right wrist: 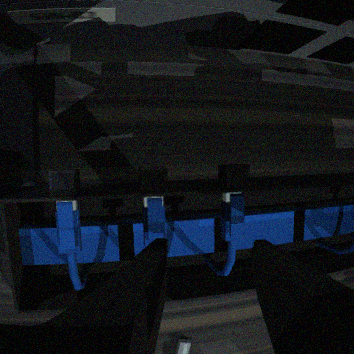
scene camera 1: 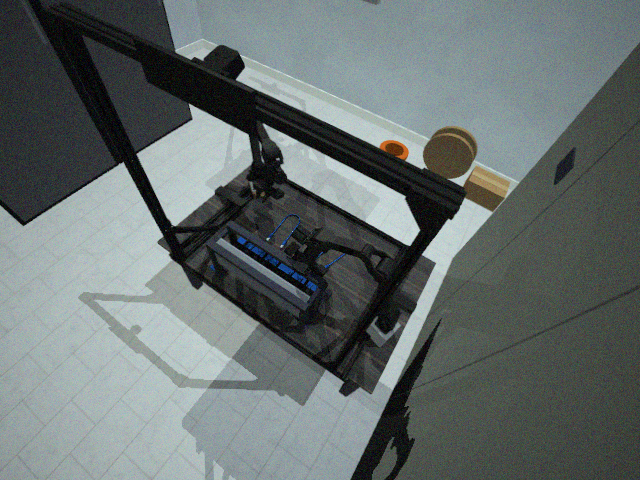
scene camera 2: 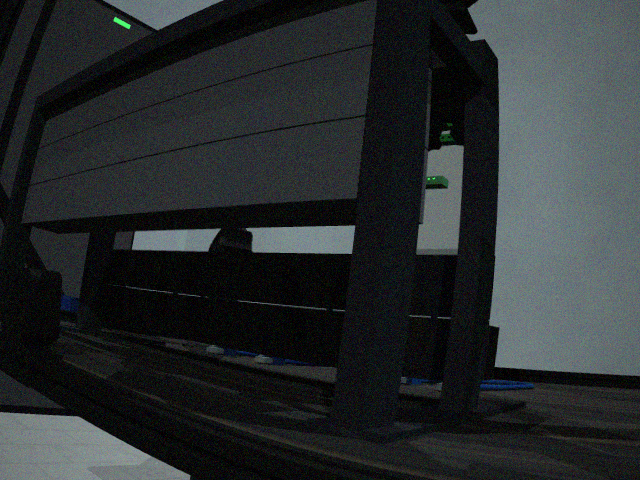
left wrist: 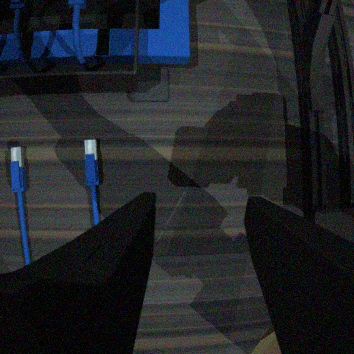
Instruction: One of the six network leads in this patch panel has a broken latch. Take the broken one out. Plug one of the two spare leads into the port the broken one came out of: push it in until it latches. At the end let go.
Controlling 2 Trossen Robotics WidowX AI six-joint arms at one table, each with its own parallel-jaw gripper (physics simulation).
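Frame: origin at the left arm's base, x ahead, y left, z up, level; millimetres.
Seen in the pictures: left gripper, between the fingertips: (scene camera 1: 260,200) (left wrist: 200,206); right gripper, between the fingertips: (right wrist: 209,250); right arm's base, origin of its link: (scene camera 1: 384,324).
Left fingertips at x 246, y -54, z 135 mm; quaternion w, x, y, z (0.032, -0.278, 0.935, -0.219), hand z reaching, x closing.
Note:
A point is followed by its place in that frame.
The patch panel (scene camera 1: 263,269) @[z 173, x 626, y -144 mm] (scene camera 2: 206,155) @[z 75, x 720, y -126 mm] stands mid-table in a dark frame. Three blue leads (right wrist: 67,225) @[z 26, x 689, y 41 mm] (right wrist: 154,220) @[z 26, x 647, y 10 mm] (right wrist: 233,215) @[z 26, x 605, y -19 mm] sit in its ports in the right wrist view; I cannot tell which latch is broken. Two loose blue plugs with clear tips (left wrist: 18,175) @[z -57, x 382, y 18 mm] (left wrist: 91,167) @[z -56, x 322, y -33 mm] lie on the table; a clear plug tip (right wrist: 184,346) @[z -59, x 526, y 119 mm] shows low between my right fingers, well beyond them. My right gripper (right wrist: 209,250) @[z 98, x 640, y 1 mm] is open and empty close to the plugged leads. My left gripper (left wrist: 200,206) @[z 135, x 246, y -54 mm] (scene camera 1: 261,195) @[z 135, x 246, y -54 mm] is open and empty above the table, beside the loose plugs.
A looped blue cable (scene camera 1: 293,215) @[z -63, x 222, y 128 mm] lies behind the panel; another blue cable (scene camera 1: 334,260) @[z -62, x 567, y 225 mm] lies beneath the right arm. The black overhead frame (scene camera 1: 330,139) @[z 967, x 885, y -83 mm] spans the table. The panel's dark posts (scene camera 2: 382,258) @[z 9, x 846, y -55 mm] rise in scene camera 2 and partly hide the right gripper.

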